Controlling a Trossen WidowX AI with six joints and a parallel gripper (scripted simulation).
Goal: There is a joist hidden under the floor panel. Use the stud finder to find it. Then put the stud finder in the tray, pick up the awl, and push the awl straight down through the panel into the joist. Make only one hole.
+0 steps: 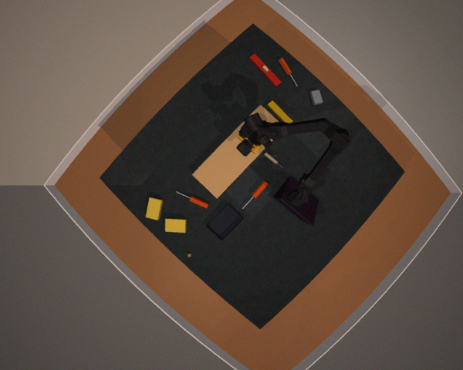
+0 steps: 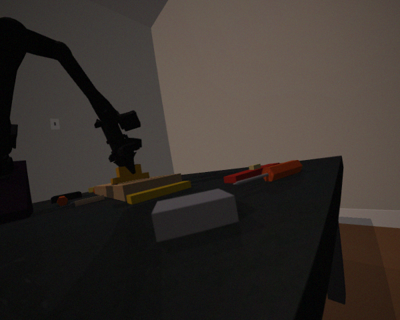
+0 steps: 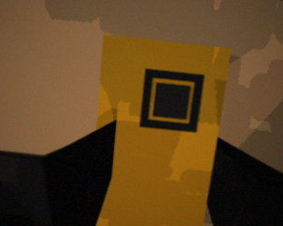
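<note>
Right now my gripper tip is 22 cm past the dark tray, 39 cm to the right of it and 5 cm above it. From my gripper tip the other things lie so: awl 18 cm behind, 3 cm to the right, 6 cm below; then yellow stud finder 2 cm above; then stud finder light 2 cm ahead, 3 cm above.
</note>
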